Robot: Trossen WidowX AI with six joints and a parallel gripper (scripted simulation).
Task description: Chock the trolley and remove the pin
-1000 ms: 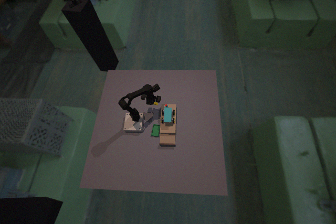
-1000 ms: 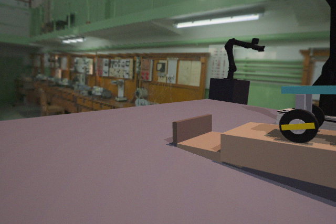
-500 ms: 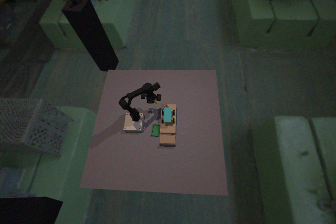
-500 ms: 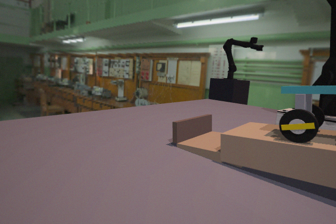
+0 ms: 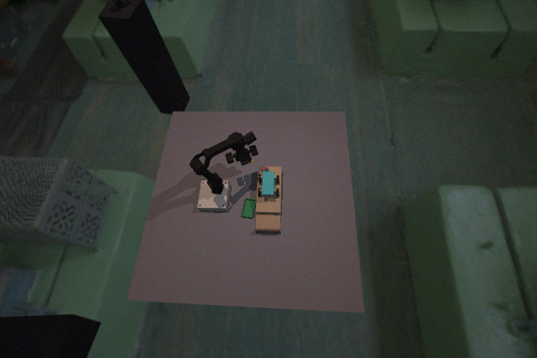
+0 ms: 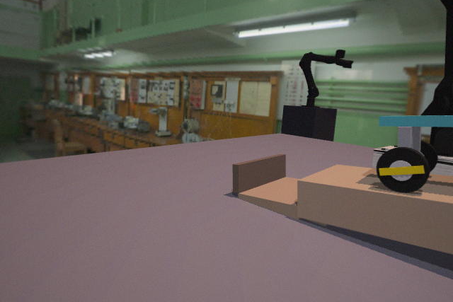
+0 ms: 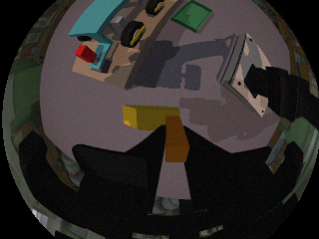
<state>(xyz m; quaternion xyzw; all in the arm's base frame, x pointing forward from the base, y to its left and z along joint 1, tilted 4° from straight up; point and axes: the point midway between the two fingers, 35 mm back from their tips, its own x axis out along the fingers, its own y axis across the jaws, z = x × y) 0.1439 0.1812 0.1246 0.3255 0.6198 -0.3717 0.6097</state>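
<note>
Right now my gripper tip is 2 cm short of the yellow chock, 1 cm to the right of it and 1 cm above it. Round my gripper tip: trolley: 18 cm ahead, 10 cm to the right, 6 cm below; then red-headed stop pin: 14 cm ahead, 1 cm to the right, 5 cm below; then tan ramp: 18 cm ahead, 11 cm to the right, 13 cm below.
</note>
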